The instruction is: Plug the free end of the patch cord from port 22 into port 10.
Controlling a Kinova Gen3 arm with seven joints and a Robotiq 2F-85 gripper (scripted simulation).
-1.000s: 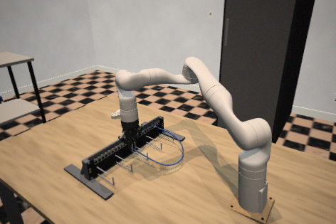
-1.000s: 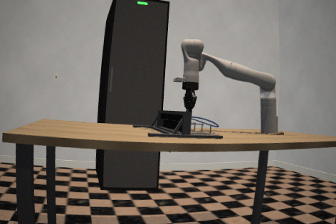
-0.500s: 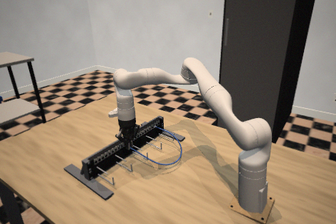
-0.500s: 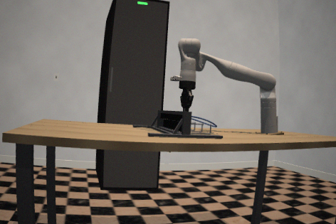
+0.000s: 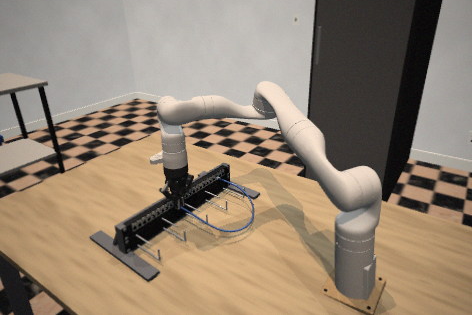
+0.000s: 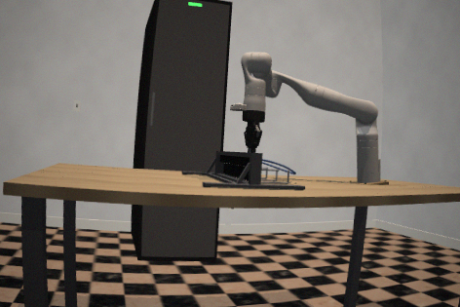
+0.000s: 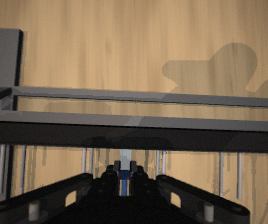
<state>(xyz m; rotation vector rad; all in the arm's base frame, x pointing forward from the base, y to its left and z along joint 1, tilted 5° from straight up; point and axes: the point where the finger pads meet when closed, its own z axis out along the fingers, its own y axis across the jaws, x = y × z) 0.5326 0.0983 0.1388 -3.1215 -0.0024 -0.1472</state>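
My hand is 1 cm short of the plug and 1 cm above it.
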